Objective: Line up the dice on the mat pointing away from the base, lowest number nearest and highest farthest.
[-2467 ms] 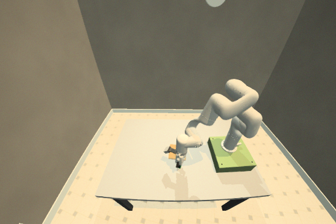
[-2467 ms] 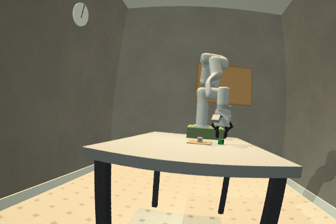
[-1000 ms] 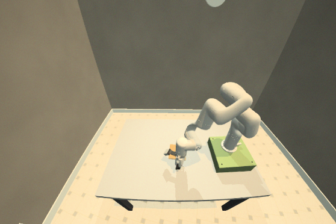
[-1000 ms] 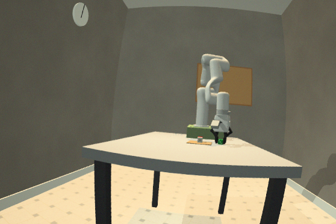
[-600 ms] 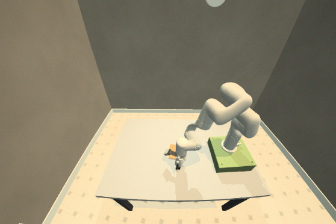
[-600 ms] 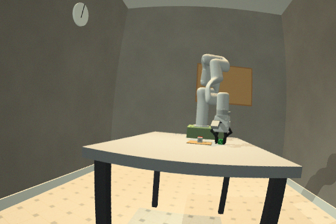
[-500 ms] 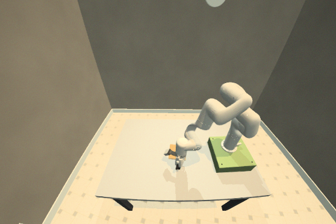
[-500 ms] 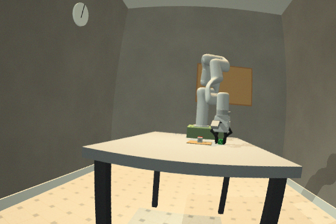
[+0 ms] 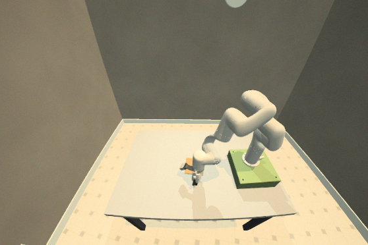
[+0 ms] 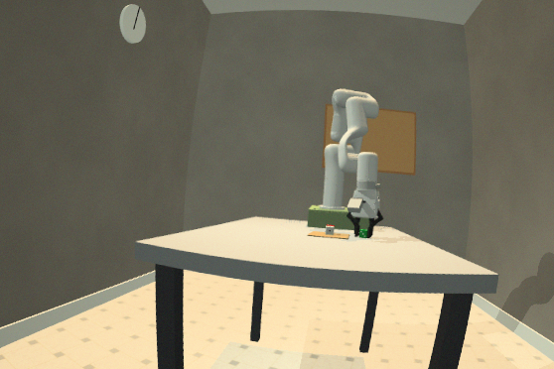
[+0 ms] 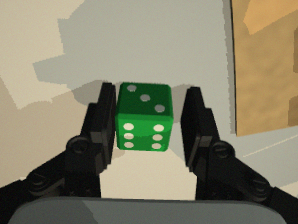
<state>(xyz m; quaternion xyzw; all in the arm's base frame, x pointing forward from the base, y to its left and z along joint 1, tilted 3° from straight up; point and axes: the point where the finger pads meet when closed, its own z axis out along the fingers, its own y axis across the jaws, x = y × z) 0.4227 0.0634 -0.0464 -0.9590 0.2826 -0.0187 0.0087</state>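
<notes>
The green die is 1 cm below my hand. From my hand the other things lie so: red die: 6 cm behind, 12 cm to the right; then white die: 1 cm behind, 12 cm to the right; then mat: 1 cm behind, 12 cm to the right, 2 cm below.
</notes>
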